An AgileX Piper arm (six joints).
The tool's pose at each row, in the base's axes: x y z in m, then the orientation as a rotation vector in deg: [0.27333, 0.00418, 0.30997, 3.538, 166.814, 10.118]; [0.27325, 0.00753, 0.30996, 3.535, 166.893, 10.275]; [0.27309, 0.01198, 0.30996, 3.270, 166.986, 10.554]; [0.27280, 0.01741, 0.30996, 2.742, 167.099, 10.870]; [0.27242, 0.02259, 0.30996, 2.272, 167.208, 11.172]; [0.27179, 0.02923, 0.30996, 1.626, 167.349, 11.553]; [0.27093, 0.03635, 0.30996, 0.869, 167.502, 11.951]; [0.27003, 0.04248, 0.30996, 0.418, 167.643, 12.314]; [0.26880, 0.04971, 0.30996, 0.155, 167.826, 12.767]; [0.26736, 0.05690, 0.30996, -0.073, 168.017, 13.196]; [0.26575, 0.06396, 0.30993, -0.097, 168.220, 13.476]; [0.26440, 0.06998, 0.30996, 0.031, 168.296, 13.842]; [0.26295, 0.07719, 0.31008, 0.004, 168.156, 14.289]
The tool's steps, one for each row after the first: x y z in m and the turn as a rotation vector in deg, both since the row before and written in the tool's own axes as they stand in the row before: [0.00026, 0.00332, 0.00038, -0.101, 0.090, 0.014]; [0.00040, 0.00441, 0.00048, -0.202, 0.119, -0.153]; [0.00057, 0.00538, 0.00059, -0.246, 0.149, -0.327]; [0.00061, 0.00513, 0.00056, -0.232, 0.144, -0.288]; [0.00089, 0.00657, 0.00072, -0.296, 0.190, -0.399]; [0.00108, 0.00705, 0.00077, -0.314, 0.211, -0.471]; [0.00103, 0.00607, 0.00067, -0.269, 0.186, -0.267]; [0.00135, 0.00717, 0.00079, -0.313, 0.227, -0.130]; [0.00153, 0.00713, 0.00078, -0.294, 0.233, -0.108]; [0.00169, 0.00700, 0.00080, -0.179, 0.224, 0.019]; [0.00141, 0.00597, 0.00066, -0.233, 0.096, 0.118]; [0.00152, 0.00716, 0.00077, -0.309, -0.103, 0.003]
